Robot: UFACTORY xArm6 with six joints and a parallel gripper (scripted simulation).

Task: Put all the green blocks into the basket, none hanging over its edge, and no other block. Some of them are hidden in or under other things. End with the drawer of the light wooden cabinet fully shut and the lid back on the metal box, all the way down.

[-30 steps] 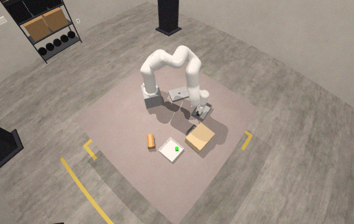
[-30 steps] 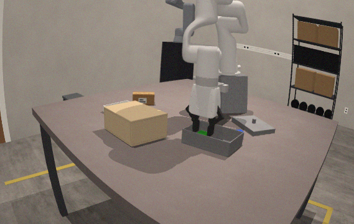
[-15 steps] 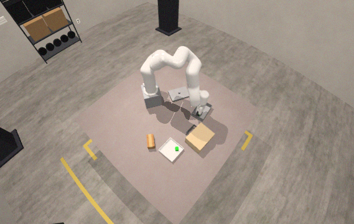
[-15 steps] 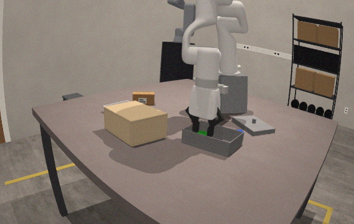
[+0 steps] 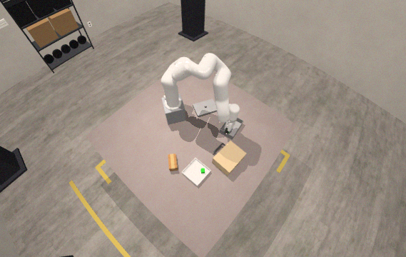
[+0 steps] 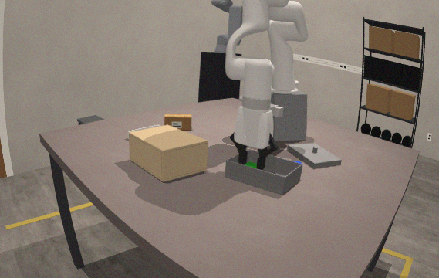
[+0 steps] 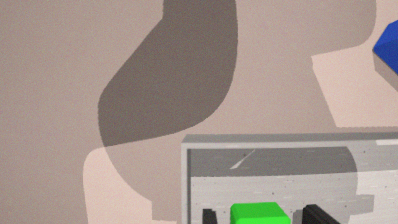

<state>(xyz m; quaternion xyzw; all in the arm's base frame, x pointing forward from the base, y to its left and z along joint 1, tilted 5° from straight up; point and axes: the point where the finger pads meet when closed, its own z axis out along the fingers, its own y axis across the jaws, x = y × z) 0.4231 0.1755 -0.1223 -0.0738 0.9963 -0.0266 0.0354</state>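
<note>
My hand is 50 mm to the right of the metal box and 10 mm above it. Round my hand: light wooden cabinet 140 mm ahead, 190 mm to the right, 10 mm above; blue block 120 mm behind, 80 mm to the left, 20 mm below; grey metal lid 290 mm behind, 60 mm to the left, 20 mm below.
</note>
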